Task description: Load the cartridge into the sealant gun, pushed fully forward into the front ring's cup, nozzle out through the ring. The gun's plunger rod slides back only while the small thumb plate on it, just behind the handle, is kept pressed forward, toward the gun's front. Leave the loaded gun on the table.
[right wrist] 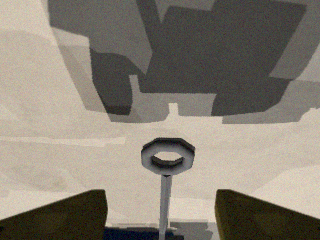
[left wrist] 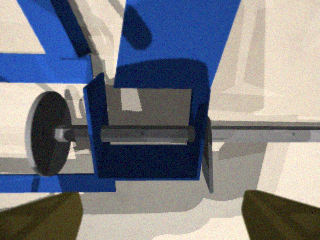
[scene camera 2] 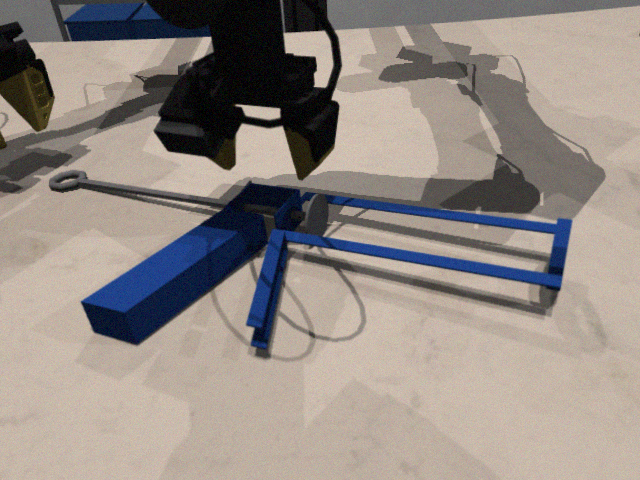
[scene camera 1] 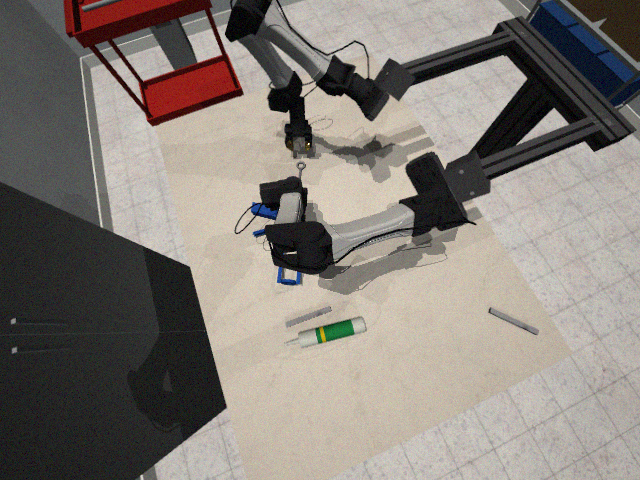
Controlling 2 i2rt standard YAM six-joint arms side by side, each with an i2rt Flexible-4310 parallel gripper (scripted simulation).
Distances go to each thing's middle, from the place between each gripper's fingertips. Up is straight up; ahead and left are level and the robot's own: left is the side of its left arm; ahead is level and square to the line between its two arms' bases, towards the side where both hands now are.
The cartridge [scene camera 1: 346, 328] lies 90 mm ahead of my left hand [scene camera 2: 266, 172], 420 mm to the left of it and 30 mm below it. The rest, counted from my left hand: plunger rod [scene camera 2: 82, 180] 30 mm behind, 90 mm to the right, 40 mm below.
I see my right gripper [scene camera 2: 22, 139] 8 cm short of the plunger rod, 16 cm to the right of it and 4 cm above it. The rest, counted from my right hand: cartridge: 20 cm ahead, 68 cm to the left, 3 cm below.
